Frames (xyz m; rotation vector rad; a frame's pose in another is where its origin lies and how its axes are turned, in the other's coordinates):
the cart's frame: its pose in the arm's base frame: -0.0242 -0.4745 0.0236 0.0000 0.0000 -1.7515
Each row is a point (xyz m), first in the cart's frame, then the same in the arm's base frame.
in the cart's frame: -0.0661 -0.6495 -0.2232
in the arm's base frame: -0.6512 -0.2927 -0.1996
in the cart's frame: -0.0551 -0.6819 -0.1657
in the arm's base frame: -0.6851 -0.2977 -0.1421
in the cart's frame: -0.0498 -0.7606 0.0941
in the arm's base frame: -0.7635 -0.2888 0.1177
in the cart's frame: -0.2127 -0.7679 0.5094
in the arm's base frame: -0.7414 -0.1273 0.5330
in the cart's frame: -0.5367 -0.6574 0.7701
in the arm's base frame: -0.5744 0.1716 0.7937
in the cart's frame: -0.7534 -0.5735 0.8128
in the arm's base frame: -0.4530 0.3697 0.8364
